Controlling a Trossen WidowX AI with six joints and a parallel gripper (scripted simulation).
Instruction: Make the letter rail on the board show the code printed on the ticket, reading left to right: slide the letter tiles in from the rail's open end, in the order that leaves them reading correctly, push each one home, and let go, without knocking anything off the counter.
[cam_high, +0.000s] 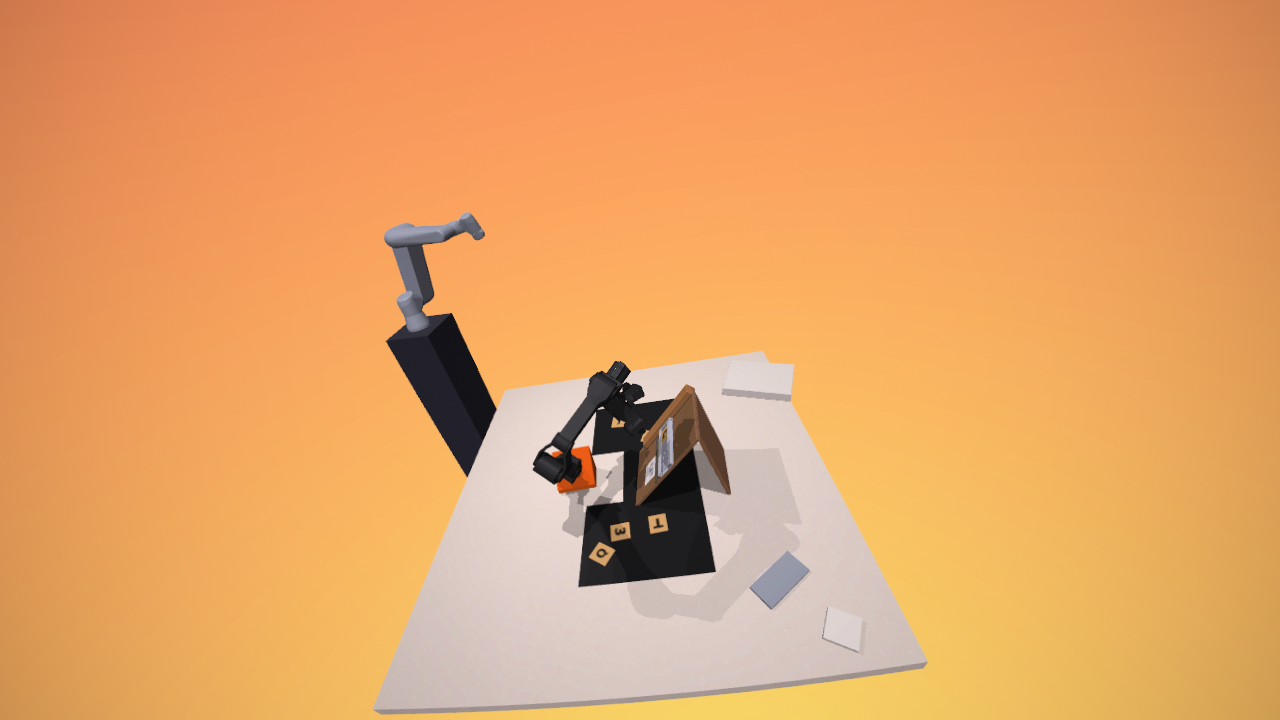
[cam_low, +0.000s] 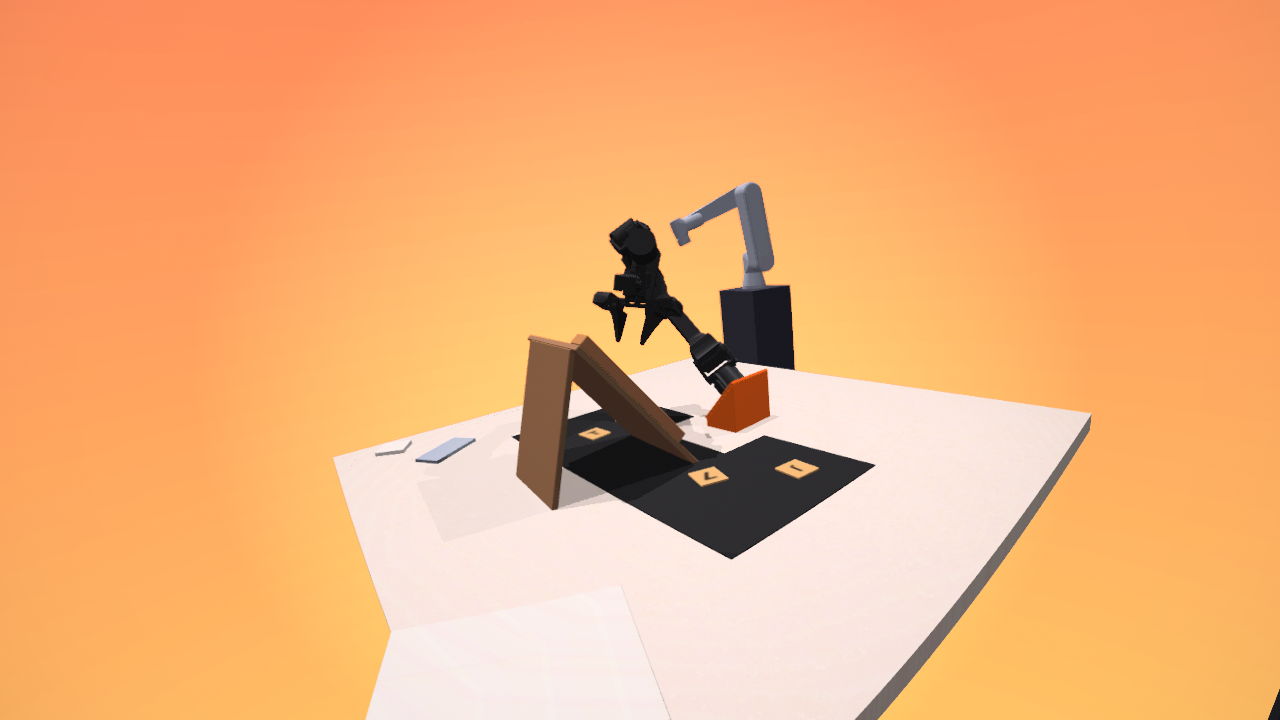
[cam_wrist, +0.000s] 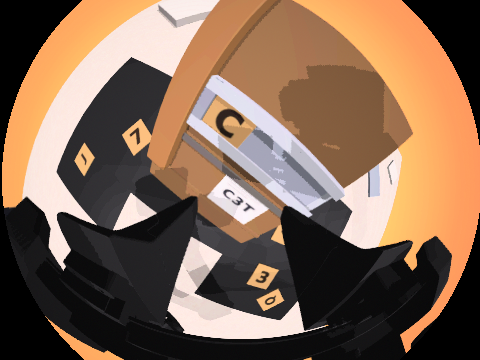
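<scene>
Now: the white ticket 16 cm below my gripper tip, 3 cm to the right of it and 1 cm ahead of it. Round my gripper tip: black mat: 24 cm below, 7 cm behind, 3 cm to the left; then grey slab: 36 cm ahead, 35 cm to the right, 24 cm below; then white block: 50 cm to the left, 44 cm ahead, 22 cm below.
</scene>
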